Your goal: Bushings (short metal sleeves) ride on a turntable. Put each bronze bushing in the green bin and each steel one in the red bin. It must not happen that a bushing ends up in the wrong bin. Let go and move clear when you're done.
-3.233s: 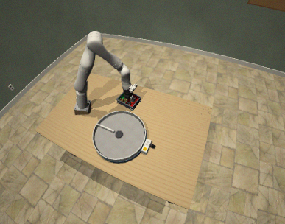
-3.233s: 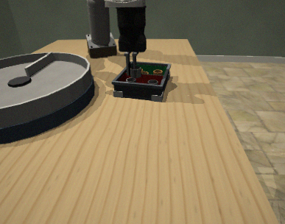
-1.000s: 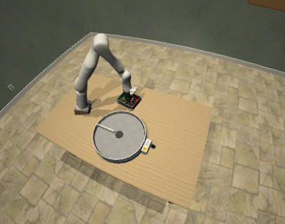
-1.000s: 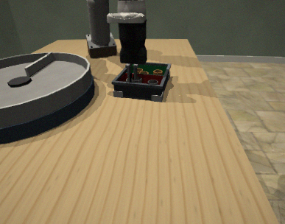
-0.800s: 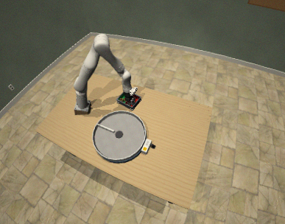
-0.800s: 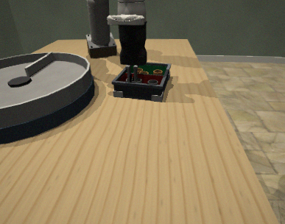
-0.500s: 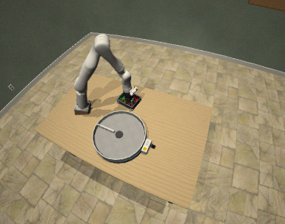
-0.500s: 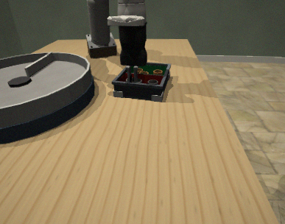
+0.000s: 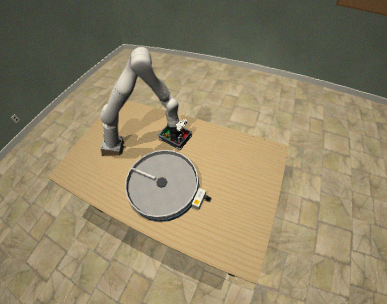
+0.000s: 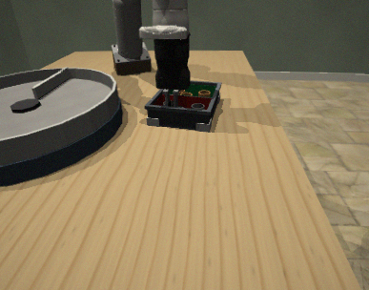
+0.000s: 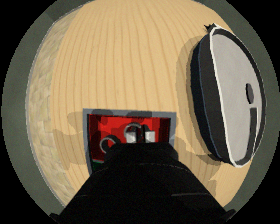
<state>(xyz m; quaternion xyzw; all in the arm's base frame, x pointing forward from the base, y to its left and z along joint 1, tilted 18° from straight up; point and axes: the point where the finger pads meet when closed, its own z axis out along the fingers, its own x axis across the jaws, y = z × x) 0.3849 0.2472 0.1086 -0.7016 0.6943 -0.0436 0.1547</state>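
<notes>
My gripper is now 6 cm past the bin, 2 cm to the right of it and 1 cm above it. Round my hand: grey turntable 32 cm to the right, 9 cm ahead, 2 cm above.
</notes>
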